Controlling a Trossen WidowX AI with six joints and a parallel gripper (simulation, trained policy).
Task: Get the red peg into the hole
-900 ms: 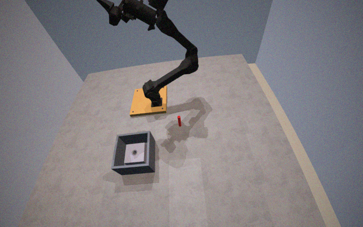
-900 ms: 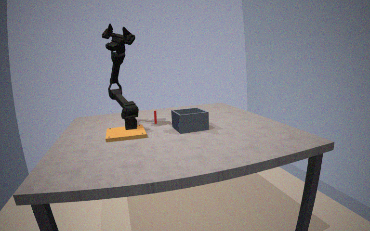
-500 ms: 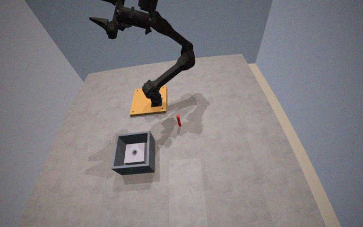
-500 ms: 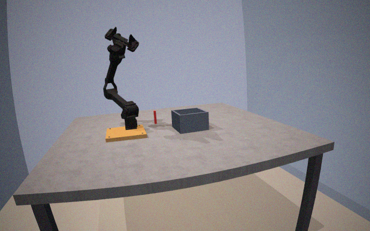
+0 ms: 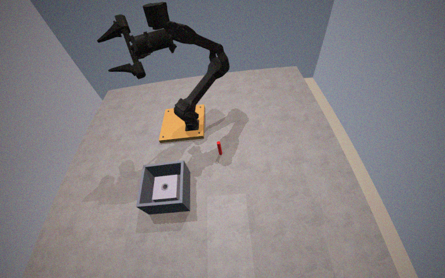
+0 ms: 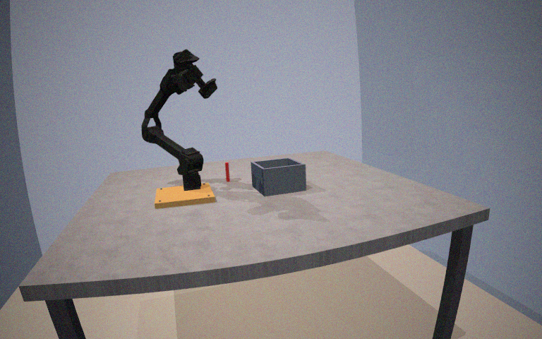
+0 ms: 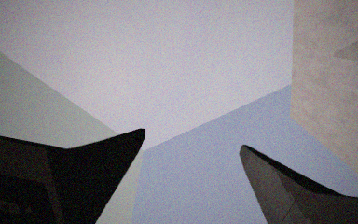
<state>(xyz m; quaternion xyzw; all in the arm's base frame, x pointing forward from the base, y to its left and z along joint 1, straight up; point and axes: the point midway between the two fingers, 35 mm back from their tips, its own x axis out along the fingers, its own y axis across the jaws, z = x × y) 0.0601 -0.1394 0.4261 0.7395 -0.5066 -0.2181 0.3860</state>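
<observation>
My gripper tip is 9 cm short of the red peg, 30 cm to the right of it and 41 cm above it. The rest, counted from my gripper tip: grey box 25 cm ahead, 10 cm to the left, 42 cm below; then white plate 25 cm ahead, 10 cm to the left, 40 cm below.
</observation>
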